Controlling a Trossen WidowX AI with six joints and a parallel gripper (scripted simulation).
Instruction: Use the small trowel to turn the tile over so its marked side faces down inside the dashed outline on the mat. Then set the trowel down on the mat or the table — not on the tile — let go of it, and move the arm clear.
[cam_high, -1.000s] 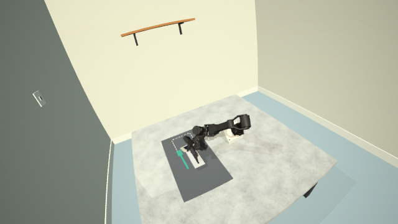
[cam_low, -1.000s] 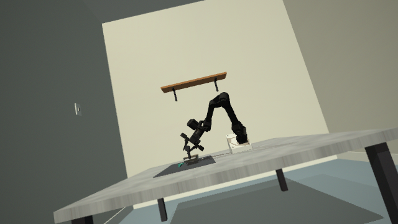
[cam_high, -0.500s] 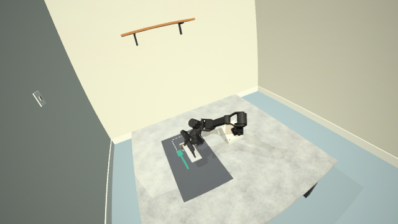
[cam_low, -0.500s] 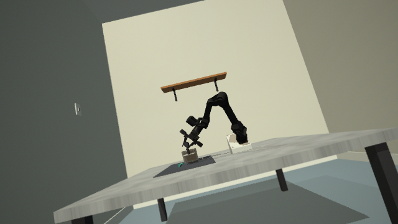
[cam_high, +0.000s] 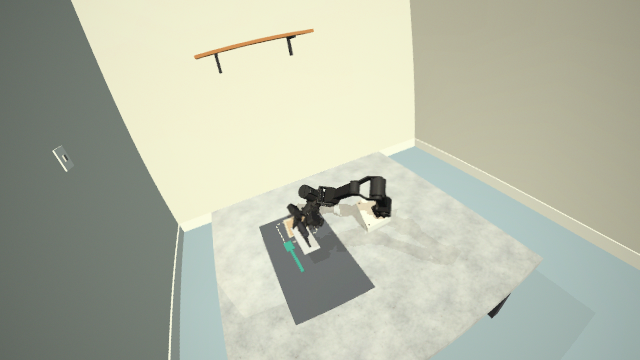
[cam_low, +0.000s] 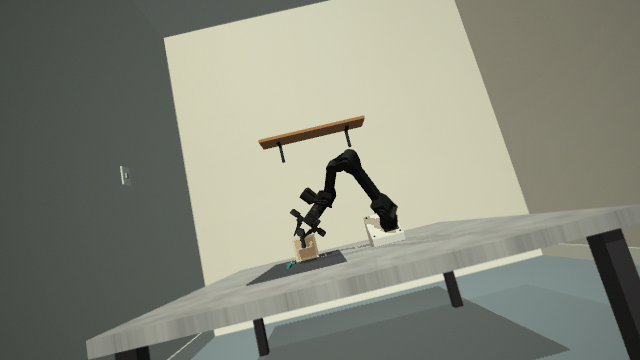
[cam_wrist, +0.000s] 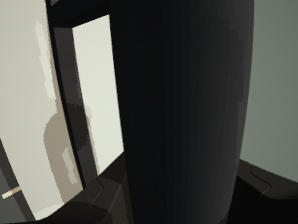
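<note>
The teal t-shaped piece is 5 cm ahead of my gripper tip, 2 cm to the left of it and 10 cm below it. Also, from my gripper tip: dark mat (6 cm to the left, 13 cm below); trowel (3 cm behind, 1 cm below); tile (3 cm behind, 9 cm to the right, 5 cm below).
</note>
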